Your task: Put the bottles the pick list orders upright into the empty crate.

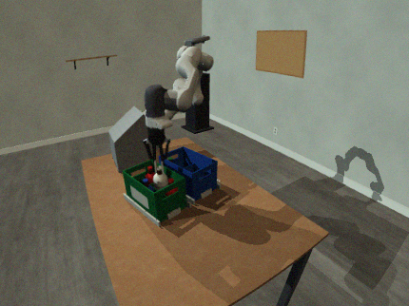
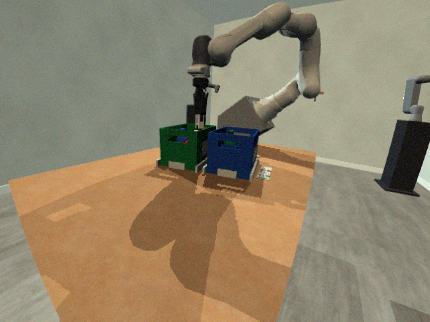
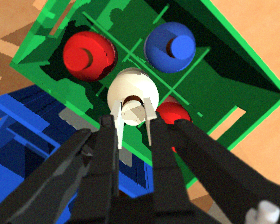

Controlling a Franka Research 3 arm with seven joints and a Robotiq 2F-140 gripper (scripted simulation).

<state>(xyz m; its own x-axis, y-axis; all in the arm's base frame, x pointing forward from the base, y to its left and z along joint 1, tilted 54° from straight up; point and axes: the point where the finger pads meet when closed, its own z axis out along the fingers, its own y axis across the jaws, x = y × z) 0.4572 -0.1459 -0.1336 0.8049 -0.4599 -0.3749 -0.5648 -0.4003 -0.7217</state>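
The white bottle lies 80 mm below my hand. The rest, counted from my hand: green crate: 10 mm ahead, 50 mm to the right, 120 mm below; then green bottle: 110 mm behind, 130 mm to the left, 120 mm below; then blue-capped bottle: 20 mm ahead, 90 mm to the right, 120 mm below.
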